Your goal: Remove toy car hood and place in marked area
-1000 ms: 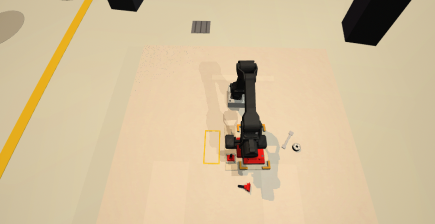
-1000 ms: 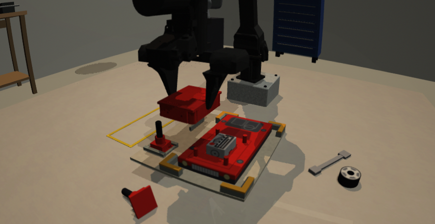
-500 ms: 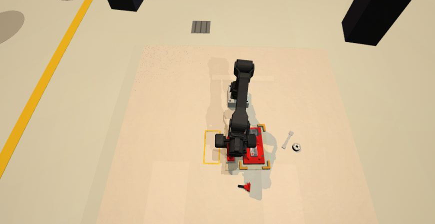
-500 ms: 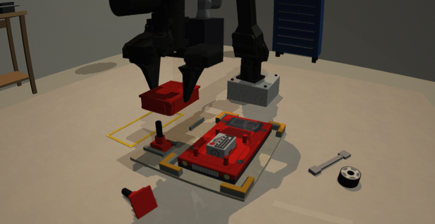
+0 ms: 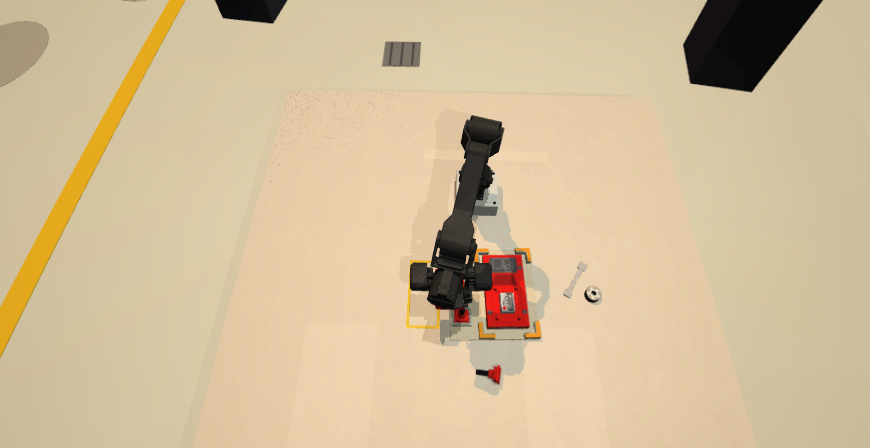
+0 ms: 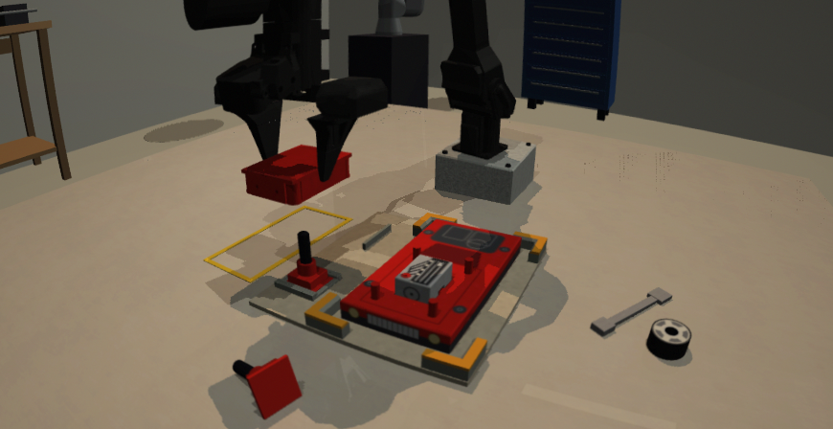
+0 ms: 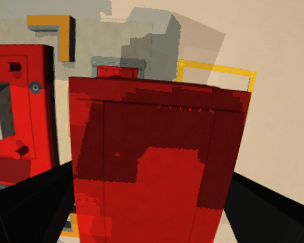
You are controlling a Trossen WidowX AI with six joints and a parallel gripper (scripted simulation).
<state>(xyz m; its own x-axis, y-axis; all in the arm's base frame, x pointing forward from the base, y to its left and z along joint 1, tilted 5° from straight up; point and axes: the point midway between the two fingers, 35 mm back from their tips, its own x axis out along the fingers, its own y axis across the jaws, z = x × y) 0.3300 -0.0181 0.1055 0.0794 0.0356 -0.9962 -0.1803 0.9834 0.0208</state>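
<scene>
Right now the black upright peg is 30 mm ahead of my gripper tip, 40 mm to the left of it and 70 mm below it. The rest, counted from my gripper tip: grey engine block: 20 mm behind, 150 mm to the left, 80 mm below; then hood: right at my gripper tip; then grey bar: 130 mm behind, 330 mm to the left, 100 mm below.
</scene>
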